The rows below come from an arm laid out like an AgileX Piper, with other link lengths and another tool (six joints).
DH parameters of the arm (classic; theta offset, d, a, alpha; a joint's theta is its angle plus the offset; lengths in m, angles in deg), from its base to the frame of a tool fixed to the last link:
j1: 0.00 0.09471 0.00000 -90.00
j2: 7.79 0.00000 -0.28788 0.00
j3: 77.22 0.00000 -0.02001 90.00
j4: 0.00 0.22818 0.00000 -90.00
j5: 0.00 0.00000 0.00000 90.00
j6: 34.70 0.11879 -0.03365 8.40
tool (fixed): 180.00 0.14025 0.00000 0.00
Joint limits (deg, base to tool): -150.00..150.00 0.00..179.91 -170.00..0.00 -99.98..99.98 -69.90..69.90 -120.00..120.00
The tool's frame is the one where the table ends.
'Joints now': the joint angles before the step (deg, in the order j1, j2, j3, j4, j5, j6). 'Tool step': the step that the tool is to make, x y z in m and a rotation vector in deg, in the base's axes. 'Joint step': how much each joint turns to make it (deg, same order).
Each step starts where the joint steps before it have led.
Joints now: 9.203 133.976 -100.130 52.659 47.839 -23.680
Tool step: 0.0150 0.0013 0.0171 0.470 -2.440 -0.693
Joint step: 0.002 -0.005 -3.221 -0.472 -0.010 1.275
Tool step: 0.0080 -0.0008 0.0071 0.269 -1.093 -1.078
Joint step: -0.008 0.012 -1.222 -0.053 -0.681 0.870
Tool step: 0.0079 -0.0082 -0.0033 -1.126 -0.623 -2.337
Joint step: 0.008 0.243 0.009 -1.196 -2.492 1.535
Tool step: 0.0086 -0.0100 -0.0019 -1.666 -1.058 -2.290
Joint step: 0.056 0.072 -0.009 -1.960 -2.753 1.774
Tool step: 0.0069 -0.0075 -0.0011 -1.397 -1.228 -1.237
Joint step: 0.001 0.128 0.010 -1.313 -2.081 0.530
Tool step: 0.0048 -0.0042 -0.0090 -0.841 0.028 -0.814
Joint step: 0.001 1.361 -0.851 -0.995 -1.034 0.767
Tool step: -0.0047 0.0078 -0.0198 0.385 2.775 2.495
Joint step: -0.063 3.480 -3.425 -0.428 3.738 0.100
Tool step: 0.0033 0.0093 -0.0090 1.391 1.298 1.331
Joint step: 0.000 3.397 -4.813 0.359 3.061 0.724
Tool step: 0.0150 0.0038 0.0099 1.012 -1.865 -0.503
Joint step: 0.002 1.617 -4.570 0.038 0.509 1.152
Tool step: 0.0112 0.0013 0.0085 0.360 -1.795 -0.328
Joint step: 0.005 0.946 -3.074 -0.222 -0.005 0.577
